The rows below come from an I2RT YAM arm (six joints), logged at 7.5 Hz.
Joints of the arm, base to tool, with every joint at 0 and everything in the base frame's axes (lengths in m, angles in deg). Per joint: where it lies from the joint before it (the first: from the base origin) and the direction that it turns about. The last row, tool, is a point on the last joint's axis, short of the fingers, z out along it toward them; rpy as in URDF.
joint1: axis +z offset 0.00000 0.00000 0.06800
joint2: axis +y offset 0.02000 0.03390 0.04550
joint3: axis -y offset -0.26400 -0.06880 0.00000
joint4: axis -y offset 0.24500 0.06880 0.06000
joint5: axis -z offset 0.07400 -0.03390 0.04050
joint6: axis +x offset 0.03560 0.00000 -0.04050
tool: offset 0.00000 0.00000 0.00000 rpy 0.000 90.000 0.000
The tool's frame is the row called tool.
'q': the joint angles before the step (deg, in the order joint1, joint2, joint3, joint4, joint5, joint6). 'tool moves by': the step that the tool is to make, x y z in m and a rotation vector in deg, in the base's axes. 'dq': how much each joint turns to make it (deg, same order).
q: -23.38, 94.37, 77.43, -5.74, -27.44, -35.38
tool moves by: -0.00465, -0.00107, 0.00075, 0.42, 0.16, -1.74
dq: -0.32, -0.94, -0.85, 0.02, 1.18, 0.94
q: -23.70, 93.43, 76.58, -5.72, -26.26, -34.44
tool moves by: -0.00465, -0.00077, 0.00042, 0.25, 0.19, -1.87
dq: -0.27, -0.96, -0.92, 0.04, 1.42, 0.84
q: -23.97, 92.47, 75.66, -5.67, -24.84, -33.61
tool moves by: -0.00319, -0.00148, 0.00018, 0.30, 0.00, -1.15
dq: -0.35, -0.57, -0.59, 0.15, 0.64, 0.62
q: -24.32, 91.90, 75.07, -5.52, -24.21, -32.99
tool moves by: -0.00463, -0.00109, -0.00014, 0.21, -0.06, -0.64
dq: -0.43, -0.86, -0.94, 0.18, 0.11, 0.30
